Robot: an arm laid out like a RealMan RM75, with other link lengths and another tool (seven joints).
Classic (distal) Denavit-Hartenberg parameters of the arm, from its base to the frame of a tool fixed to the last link. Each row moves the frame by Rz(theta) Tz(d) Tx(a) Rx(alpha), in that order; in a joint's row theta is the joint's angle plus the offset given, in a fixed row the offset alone. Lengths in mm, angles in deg.
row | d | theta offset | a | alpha
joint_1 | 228.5 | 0 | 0 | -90
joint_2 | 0 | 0 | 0 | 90
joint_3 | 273.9 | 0 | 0 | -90
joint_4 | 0 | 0 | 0 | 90
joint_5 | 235.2 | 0 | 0 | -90
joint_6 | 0 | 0 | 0 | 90
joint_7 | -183.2 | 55.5 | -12.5 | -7
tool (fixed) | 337.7 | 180 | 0 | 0
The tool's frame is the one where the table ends.
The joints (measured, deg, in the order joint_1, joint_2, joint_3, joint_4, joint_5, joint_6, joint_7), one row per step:
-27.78 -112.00 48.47 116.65 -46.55 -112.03 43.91
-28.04 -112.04 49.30 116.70 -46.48 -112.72 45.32
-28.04 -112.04 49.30 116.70 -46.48 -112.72 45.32
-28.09 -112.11 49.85 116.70 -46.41 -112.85 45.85
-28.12 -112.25 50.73 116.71 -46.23 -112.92 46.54
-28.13 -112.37 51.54 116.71 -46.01 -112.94 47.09
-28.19 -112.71 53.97 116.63 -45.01 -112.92 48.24
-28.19 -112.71 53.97 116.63 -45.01 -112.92 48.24
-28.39 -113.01 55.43 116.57 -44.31 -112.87 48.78
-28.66 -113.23 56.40 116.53 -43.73 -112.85 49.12
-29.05 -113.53 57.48 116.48 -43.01 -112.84 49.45
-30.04 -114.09 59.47 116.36 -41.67 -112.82 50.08
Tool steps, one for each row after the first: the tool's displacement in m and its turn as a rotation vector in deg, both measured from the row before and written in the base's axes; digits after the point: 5 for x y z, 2 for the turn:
0.00134 -0.00011 -0.00232 -1.57 1.36 -1.35
0.00000 0.00000 0.00000 0.00 0.00 0.00
0.00066 0.00018 -0.00174 -0.69 0.55 -0.57
0.00093 0.00038 -0.00282 -0.92 0.76 -0.76
0.00072 0.00037 -0.00251 -0.76 0.67 -0.60
0.00176 0.00122 -0.00731 -1.94 1.87 -1.19
0.00000 0.00000 0.00000 0.00 0.00 0.00
0.00195 0.00113 -0.00483 -1.09 1.00 -0.73
0.00185 0.00109 -0.00318 -0.67 0.70 -0.54
0.00250 0.00136 -0.00376 -0.73 0.76 -0.60
0.00607 0.00316 -0.00695 -1.33 1.43 -1.41

